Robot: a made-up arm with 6 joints. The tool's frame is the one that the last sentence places.
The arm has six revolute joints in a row. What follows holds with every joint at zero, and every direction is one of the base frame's.
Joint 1 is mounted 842.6 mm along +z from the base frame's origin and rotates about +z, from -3.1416 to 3.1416 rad.
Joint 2 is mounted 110.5 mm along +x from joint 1 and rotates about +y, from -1.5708 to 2.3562 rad.
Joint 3 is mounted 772.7 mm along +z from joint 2 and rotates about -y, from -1.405 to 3.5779 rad.
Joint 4 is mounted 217.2 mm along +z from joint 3 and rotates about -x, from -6.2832 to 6.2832 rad.
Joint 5 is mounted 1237.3 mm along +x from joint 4 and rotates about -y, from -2.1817 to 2.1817 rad.
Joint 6 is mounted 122.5 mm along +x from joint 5 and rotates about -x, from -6.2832 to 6.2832 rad.
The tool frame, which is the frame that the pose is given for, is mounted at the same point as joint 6; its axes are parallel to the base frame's.
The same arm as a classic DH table. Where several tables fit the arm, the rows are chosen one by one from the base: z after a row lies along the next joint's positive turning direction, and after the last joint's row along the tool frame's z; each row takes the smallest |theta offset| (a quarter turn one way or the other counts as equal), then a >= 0, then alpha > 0; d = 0 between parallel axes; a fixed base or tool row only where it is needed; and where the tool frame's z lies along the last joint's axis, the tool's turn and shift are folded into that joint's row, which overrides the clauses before.
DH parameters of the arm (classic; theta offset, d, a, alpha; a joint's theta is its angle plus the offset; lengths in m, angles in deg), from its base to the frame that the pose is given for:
joint 1: 0 0.8426 0.1105 -90
joint 2: -90 0 0.7727 180
joint 3: 0 0 0.2172 -90
joint 4: 0 -1.2373 0 90
joint 5: 0 0 0 -90
joint 6: 90 -0.1225 0 90
tool (fixed): -90 0 0 0
Joint limits (deg, base to tool): -180..180 -90..135 -80.5..205 -360..360 -125..125 -360..360

